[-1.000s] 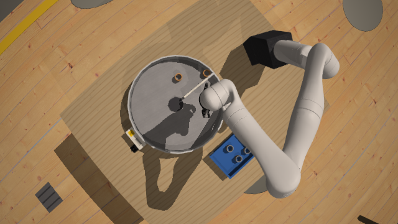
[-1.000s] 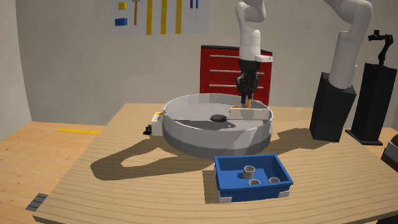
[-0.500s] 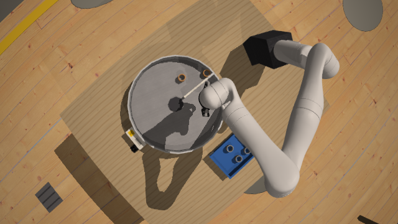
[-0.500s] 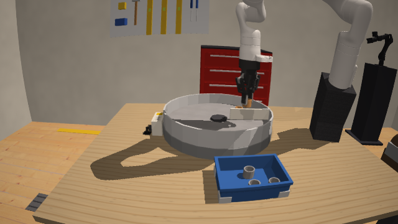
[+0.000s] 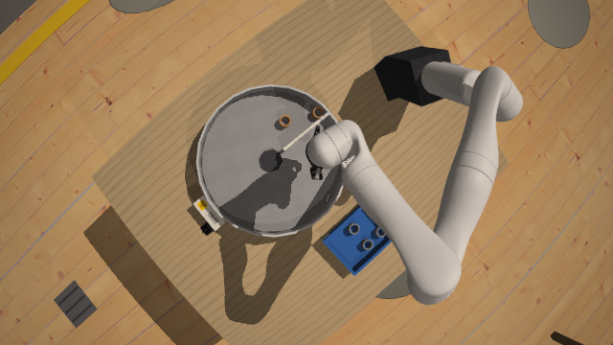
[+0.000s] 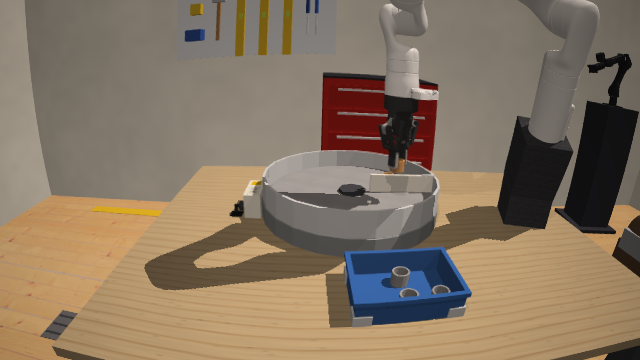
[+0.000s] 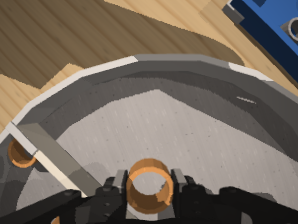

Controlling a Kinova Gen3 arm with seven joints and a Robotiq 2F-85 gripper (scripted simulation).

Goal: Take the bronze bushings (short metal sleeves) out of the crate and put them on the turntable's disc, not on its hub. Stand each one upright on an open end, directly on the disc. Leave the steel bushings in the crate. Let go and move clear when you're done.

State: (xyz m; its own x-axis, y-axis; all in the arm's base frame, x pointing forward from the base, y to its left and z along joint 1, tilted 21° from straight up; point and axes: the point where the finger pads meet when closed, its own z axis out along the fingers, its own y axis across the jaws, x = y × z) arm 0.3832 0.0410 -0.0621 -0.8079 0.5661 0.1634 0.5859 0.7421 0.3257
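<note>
My gripper is now 100 mm short of the grey turntable disc, 50 mm to the left of it and 100 mm above it. Round my hand: blue crate (10 mm behind, 280 mm to the left, 130 mm below).
</note>
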